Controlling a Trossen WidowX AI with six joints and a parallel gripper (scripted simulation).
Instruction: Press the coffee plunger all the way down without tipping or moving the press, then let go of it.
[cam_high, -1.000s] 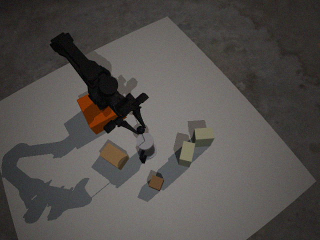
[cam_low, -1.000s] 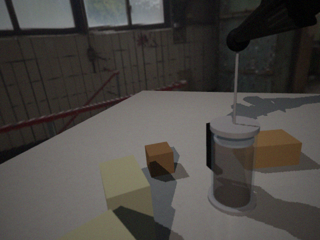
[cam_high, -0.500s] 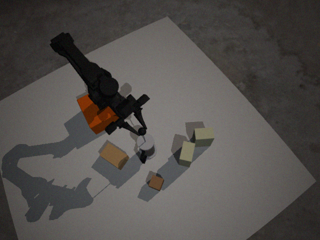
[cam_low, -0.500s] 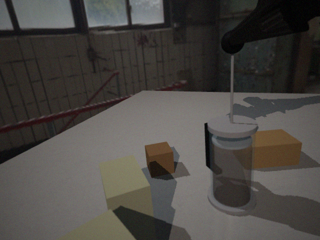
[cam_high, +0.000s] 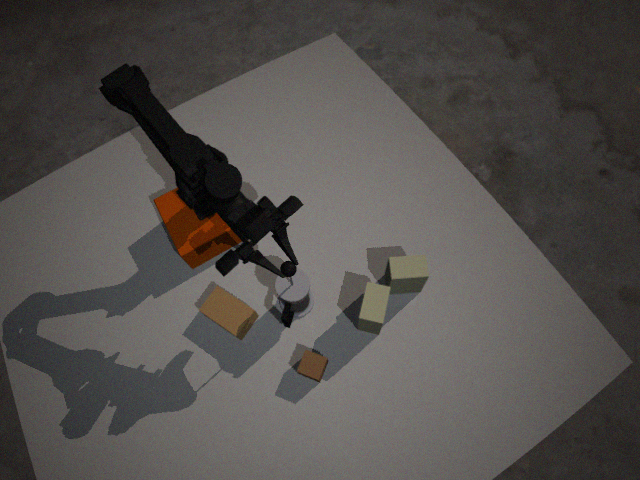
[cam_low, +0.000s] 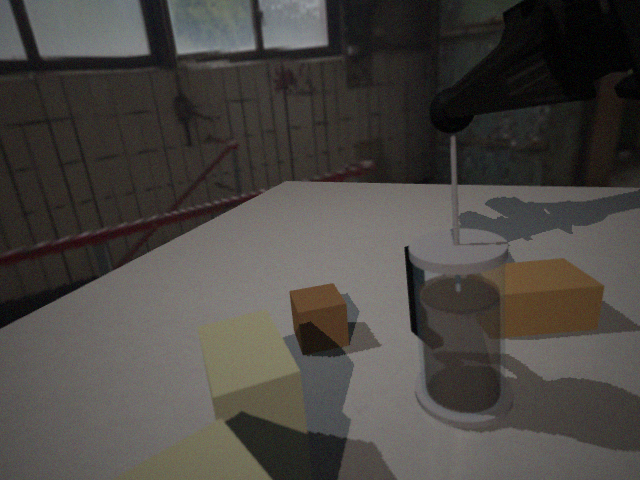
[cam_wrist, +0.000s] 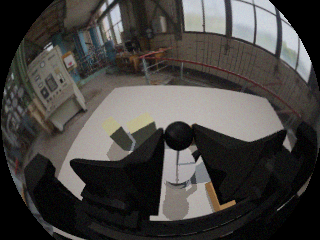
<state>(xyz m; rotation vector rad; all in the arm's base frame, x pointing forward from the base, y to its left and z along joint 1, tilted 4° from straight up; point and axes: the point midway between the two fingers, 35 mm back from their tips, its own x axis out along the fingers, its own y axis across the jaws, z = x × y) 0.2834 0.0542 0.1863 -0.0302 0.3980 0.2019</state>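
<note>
My gripper tip is 2 cm to the left of the coffee press and 12 cm above it. The rest, counted from my gripper tip: small brown cube (13 cm ahead, 6 cm to the right, 21 cm below).
</note>
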